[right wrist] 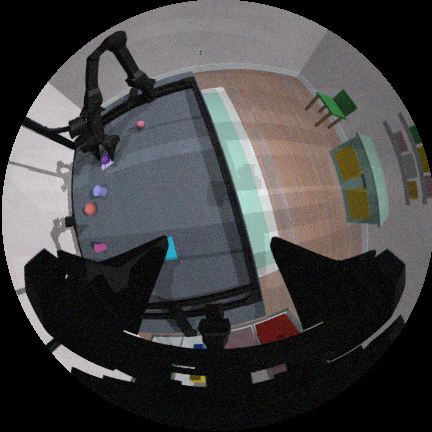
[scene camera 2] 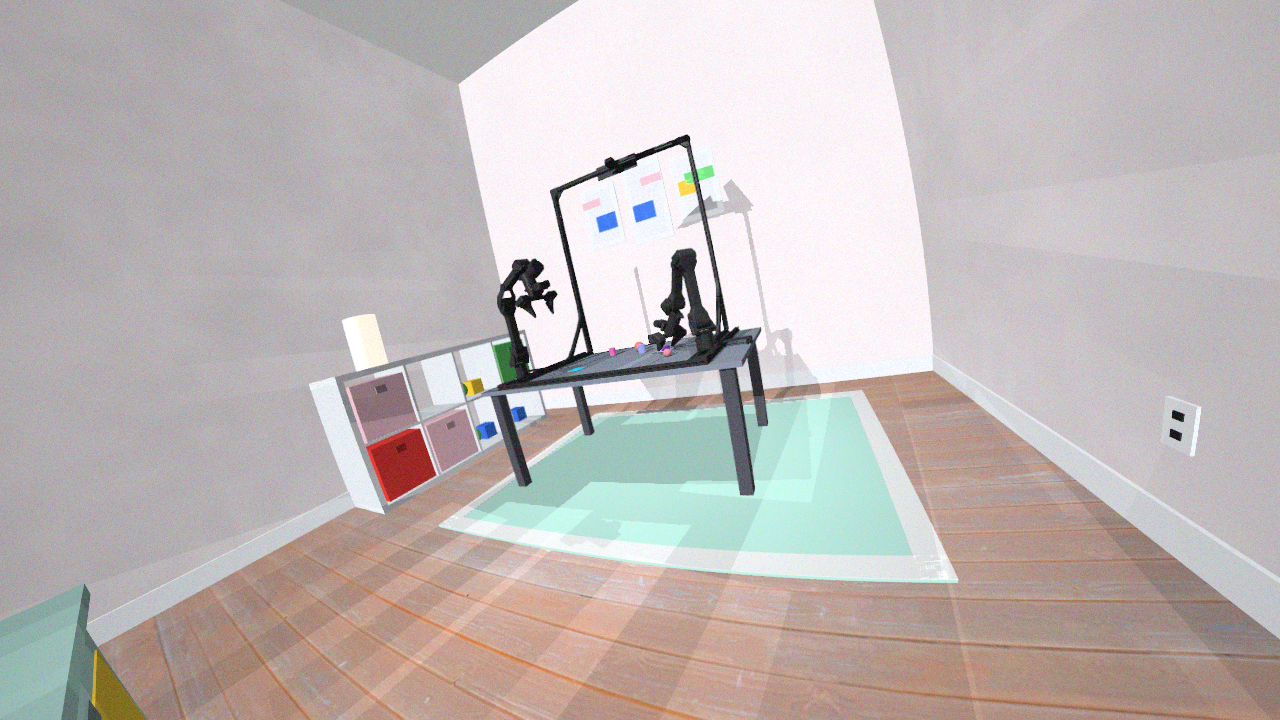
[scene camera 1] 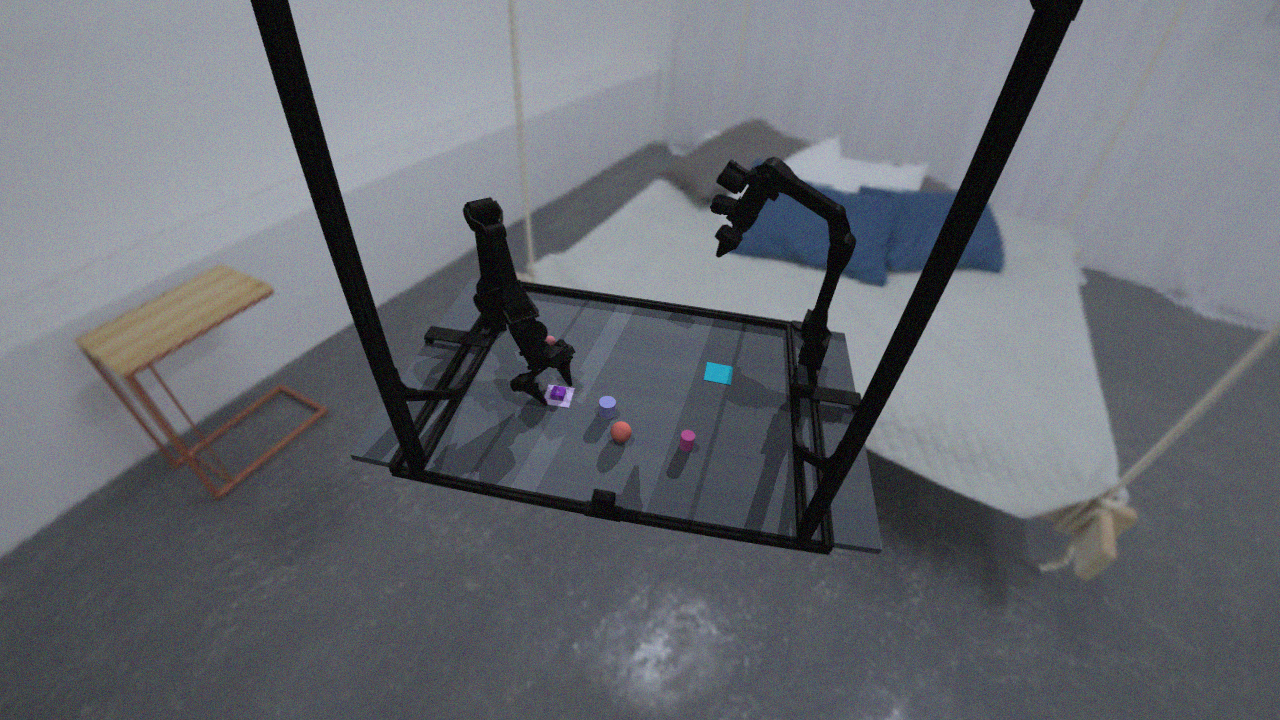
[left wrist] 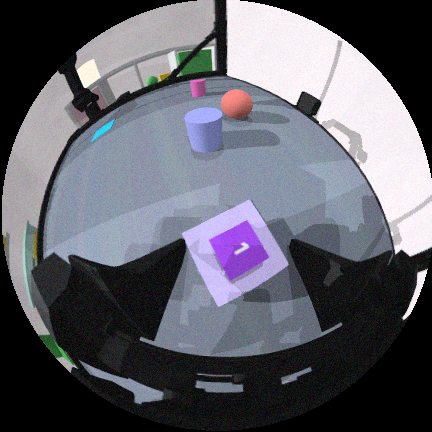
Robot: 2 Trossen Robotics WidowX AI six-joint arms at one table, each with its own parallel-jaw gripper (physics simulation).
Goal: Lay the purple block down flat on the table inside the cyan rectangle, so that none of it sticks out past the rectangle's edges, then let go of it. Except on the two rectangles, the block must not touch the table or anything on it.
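Frame: origin at the left arm's base, x down, y left, z ahead, level; metres.
Seen in the pictures: left gripper, fingertip midpoint: [right wrist: 105, 160] [scene camera 2: 665, 348] [scene camera 1: 559, 395] [left wrist: 239, 244]; right gripper, fingertip midpoint: [right wrist: 220, 241] [scene camera 2: 544, 315] [scene camera 1: 723, 248]; left arm's base, link origin: [right wrist: 150, 94] [scene camera 2: 707, 348] [scene camera 1: 493, 320]; right arm's base, link origin: [right wrist: 214, 310] [scene camera 2: 523, 376] [scene camera 1: 811, 360] [left wrist: 95, 114].
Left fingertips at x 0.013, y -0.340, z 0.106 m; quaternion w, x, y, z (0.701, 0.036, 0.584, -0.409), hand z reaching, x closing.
Pixels of each thing's top centre, then the offset from my left fingertips to it. "spot": a spot on its surface instead.
- purple block, top centre: [left wrist: 238, 248] [scene camera 1: 558, 390] [right wrist: 103, 158] dx -0.013, dy +0.005, dz +0.000 m
- lavender rectangle, surface spot: [left wrist: 215, 285] spot: dx +0.005, dy +0.039, dz -0.002 m
- cyan rectangle, surface spot: [scene camera 1: 717, 372] [right wrist: 163, 248] [left wrist: 101, 129] [scene camera 2: 576, 369] spot: dx +0.005, dy -0.046, dz +0.438 m
- blue-violet cylinder, top centre: [left wrist: 202, 114] [scene camera 1: 607, 401] [right wrist: 95, 190] dx -0.035, dy -0.090, dz +0.100 m
- orange-red ball, top centre: [left wrist: 237, 89] [scene camera 1: 621, 425] [right wrist: 85, 208] dx -0.043, dy -0.178, dz +0.103 m
- magenta cylinder, top centre: [scene camera 1: 688, 435] [left wrist: 196, 80] [right wrist: 96, 248] dx -0.035, dy -0.251, dz +0.244 m
- small pink ball, top centre: [scene camera 1: 549, 337] [right wrist: 137, 121] dx -0.027, dy +0.201, dz +0.028 m
The purple block [scene camera 1: 557, 392] [left wrist: 239, 250] [right wrist: 105, 160], with a white mark on top, sits on the lavender rectangle [scene camera 1: 565, 402] [left wrist: 215, 285]. My left gripper [scene camera 1: 555, 394] [left wrist: 239, 244] is open and points down over the block; in the left wrist view the block shows between the fingertips, with a gap on each side. The cyan rectangle [scene camera 1: 717, 372] [scene camera 2: 575, 368] [left wrist: 103, 130] [right wrist: 171, 249] lies bare, far from the block. My right gripper [scene camera 2: 542, 313] [right wrist: 220, 241] is open and empty, high above the table; one finger covers part of the cyan rectangle in the right wrist view.
A blue-violet cylinder [scene camera 1: 607, 407] [left wrist: 204, 130] stands near the lavender rectangle. An orange-red ball [scene camera 1: 620, 432] [left wrist: 236, 104] and a magenta cylinder [scene camera 1: 687, 439] [left wrist: 198, 88] are farther along. A small pink ball [scene camera 1: 550, 340] [right wrist: 140, 124] lies behind the left gripper in scene camera 1. A black frame borders the table.
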